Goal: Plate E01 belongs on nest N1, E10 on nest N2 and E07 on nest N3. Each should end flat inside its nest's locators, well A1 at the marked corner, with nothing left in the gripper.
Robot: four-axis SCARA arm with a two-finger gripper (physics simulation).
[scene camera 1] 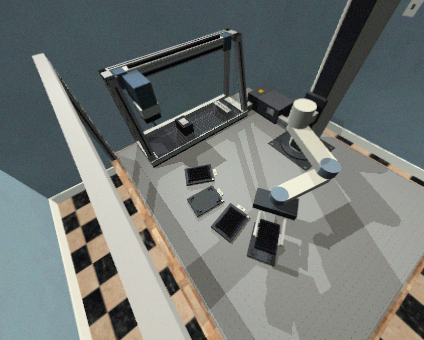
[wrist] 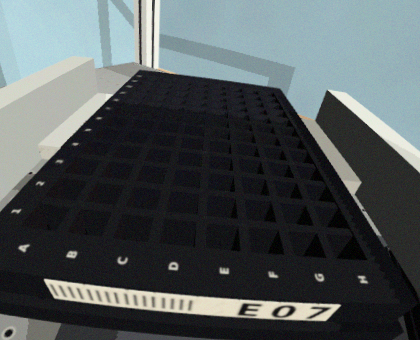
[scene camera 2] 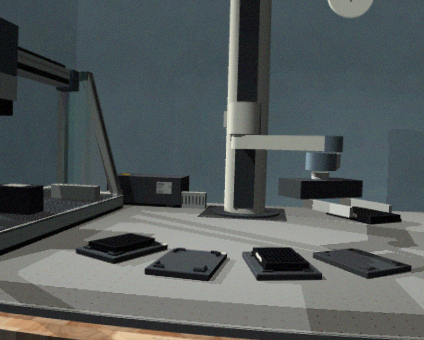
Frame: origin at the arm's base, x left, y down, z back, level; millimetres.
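Where they show: gripper, fingertip midpoint: [scene camera 1: 267, 240] [wrist: 210, 95] [scene camera 2: 371, 211]; arm's base, origin of the base link: [scene camera 2: 244, 216].
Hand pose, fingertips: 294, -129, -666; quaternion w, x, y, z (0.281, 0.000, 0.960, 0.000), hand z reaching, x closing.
Observation:
Things, the pixels of their top centre, and the offset from my fingertips, as dx, dy, dz. "spot": a spot on its surface instead.
- black plate E07, middle of its top: [wrist: 207, 125] [scene camera 2: 362, 211] [scene camera 1: 268, 235] -13, +3, +20
- empty dark nest, middle of its top: [scene camera 2: 360, 257] [scene camera 1: 264, 242] -12, +100, +21
- second black plate, middle of its top: [scene camera 2: 279, 254] [scene camera 1: 230, 220] -182, +90, -36
- neighbouring nest, middle of its top: [scene camera 2: 278, 259] [scene camera 1: 230, 221] -182, +100, -36
- third plate, middle of its top: [scene camera 2: 123, 239] [scene camera 1: 198, 172] -519, +90, +6
- farthest nest, middle of its top: [scene camera 2: 123, 243] [scene camera 1: 198, 173] -519, +98, +6
- empty nest, middle of its top: [scene camera 2: 189, 257] [scene camera 1: 204, 199] -358, +98, -65
- small black block, surface spot: [scene camera 2: 21, 199] spot: -831, +28, +100
- dark box, surface spot: [scene camera 2: 155, 190] spot: -643, +53, +701
My gripper [scene camera 1: 269, 233] [scene camera 2: 358, 209] [wrist: 210, 95] is shut on the black plate E07 [scene camera 1: 267, 237] [scene camera 2: 381, 216] [wrist: 185, 200] by its long sides. The plate hangs roughly level, above and apart from an empty dark nest [scene camera 1: 257, 254] [scene camera 2: 361, 263]. In the wrist view its label reads E07, and A1 is at the near left corner. A second black plate [scene camera 1: 231, 221] [scene camera 2: 280, 258] sits on the neighbouring nest [scene camera 2: 292, 275]. A third plate [scene camera 1: 199, 174] [scene camera 2: 122, 242] sits on the farthest nest [scene camera 2: 114, 257]. Between those two is an empty nest [scene camera 1: 205, 201] [scene camera 2: 186, 263]. The nest tags and these two plates' labels are unreadable.
A gantry frame [scene camera 1: 170, 52] stands over a dark tray holding a small black block [scene camera 1: 184, 125] [scene camera 2: 21, 199]. A dark box [scene camera 1: 270, 104] [scene camera 2: 155, 190] stands between the gantry and the arm's column [scene camera 2: 248, 55]. A pale beam [scene camera 1: 92, 185] crosses the left foreground in scene camera 1.

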